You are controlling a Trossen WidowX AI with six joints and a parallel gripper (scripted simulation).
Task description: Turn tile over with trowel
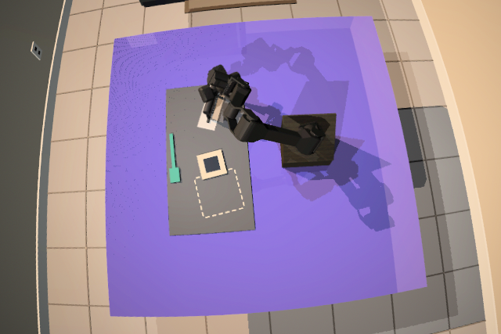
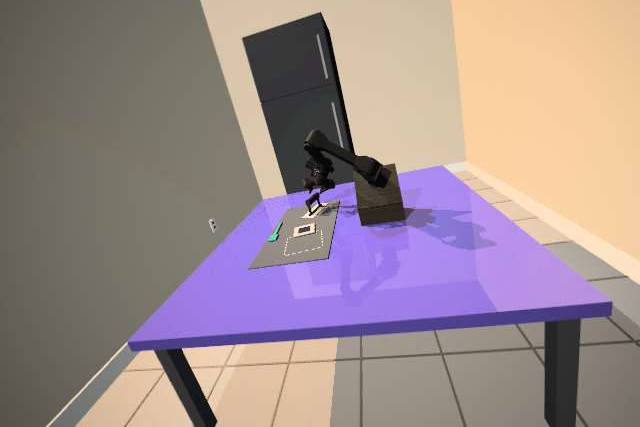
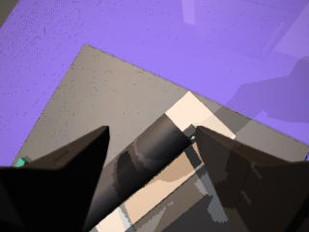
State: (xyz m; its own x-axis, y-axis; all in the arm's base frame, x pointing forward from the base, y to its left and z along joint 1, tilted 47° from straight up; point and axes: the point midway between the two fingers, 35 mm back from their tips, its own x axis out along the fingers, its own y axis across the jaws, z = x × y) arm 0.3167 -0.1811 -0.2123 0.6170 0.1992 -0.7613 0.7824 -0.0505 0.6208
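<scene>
Now: the trowel 6 cm to the left of my gripper tip, 5 cm below it and 2 cm ahead of it. The rest, counted from my gripper tip: grey mat (25 cm to the left, 11 cm below, 7 cm ahead); then green flat tool (26 cm to the left, 21 cm ahead, 8 cm below); then tile (29 cm to the left, 8 cm below, 6 cm ahead).
</scene>
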